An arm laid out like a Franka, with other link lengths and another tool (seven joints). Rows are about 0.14 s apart.
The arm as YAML. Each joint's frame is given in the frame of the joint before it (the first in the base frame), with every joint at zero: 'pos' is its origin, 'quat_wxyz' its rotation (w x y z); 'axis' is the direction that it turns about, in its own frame. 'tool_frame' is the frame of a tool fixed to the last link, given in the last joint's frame.
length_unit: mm
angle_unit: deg
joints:
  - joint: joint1
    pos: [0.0, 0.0, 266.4]
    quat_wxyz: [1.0, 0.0, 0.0, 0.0]
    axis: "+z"
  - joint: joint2
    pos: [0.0, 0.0, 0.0]
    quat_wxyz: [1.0, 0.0, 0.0, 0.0]
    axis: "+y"
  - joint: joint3
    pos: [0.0, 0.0, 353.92]
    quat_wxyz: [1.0, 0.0, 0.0, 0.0]
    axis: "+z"
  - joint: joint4
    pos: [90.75, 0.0, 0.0]
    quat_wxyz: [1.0, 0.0, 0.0, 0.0]
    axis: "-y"
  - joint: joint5
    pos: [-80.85, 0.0, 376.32]
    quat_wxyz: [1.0, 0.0, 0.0, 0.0]
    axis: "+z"
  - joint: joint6
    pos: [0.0, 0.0, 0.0]
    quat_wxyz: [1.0, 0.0, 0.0, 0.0]
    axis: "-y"
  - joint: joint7
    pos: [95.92, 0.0, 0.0]
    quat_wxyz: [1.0, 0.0, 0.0, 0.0]
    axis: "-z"
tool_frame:
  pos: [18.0, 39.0, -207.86]
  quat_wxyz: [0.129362, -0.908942, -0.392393, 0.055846]
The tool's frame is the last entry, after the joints.
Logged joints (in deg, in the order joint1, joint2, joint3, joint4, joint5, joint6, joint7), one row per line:
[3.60, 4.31, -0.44, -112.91, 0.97, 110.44, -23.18]
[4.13, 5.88, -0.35, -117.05, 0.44, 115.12, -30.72]
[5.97, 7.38, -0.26, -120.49, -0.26, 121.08, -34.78]
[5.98, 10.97, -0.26, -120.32, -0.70, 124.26, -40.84]
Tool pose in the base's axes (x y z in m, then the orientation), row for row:
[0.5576, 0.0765, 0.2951, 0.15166, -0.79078, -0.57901, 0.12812]
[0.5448, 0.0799, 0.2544, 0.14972, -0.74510, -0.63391, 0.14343]
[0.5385, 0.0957, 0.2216, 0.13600, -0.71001, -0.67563, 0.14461]
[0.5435, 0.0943, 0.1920, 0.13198, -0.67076, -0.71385, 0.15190]
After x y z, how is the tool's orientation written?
As a quaternion, w x y z.
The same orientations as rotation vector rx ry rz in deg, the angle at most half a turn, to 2 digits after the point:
[-130.05, -95.22, 21.07]
[-122.67, -104.36, 23.61]
[-117.80, -112.09, 23.99]
[-111.54, -118.70, 25.26]

